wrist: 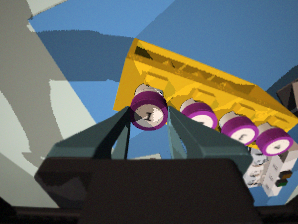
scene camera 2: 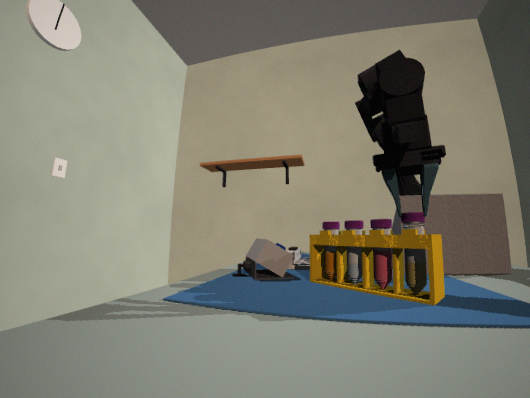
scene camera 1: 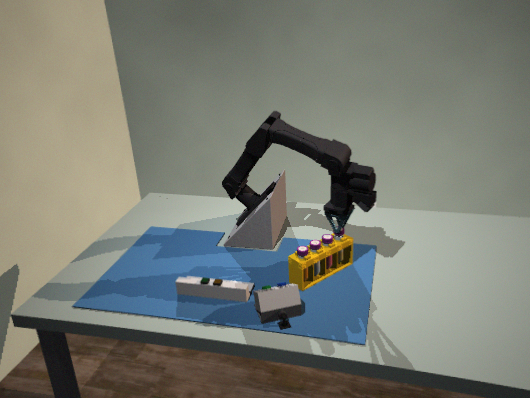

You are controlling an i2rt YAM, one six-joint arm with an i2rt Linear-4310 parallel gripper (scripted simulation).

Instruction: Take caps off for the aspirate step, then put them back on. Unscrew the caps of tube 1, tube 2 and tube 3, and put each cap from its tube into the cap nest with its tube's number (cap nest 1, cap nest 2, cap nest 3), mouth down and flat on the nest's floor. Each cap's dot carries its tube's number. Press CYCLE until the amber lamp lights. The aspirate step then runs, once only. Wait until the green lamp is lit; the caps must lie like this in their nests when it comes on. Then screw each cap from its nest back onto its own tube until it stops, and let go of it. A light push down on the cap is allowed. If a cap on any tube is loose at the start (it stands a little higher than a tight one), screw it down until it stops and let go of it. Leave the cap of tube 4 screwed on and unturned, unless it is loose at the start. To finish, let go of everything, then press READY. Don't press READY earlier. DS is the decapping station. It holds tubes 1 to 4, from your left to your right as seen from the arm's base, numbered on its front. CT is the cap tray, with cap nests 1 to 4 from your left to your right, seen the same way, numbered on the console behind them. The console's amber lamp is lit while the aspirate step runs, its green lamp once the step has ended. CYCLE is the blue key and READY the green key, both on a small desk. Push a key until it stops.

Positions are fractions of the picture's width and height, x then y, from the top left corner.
Scene:
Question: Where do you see a small key desk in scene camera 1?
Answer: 0.54,0.76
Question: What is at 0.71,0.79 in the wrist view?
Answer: My gripper.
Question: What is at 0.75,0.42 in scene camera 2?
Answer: My gripper.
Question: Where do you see a small key desk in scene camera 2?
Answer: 0.50,0.63

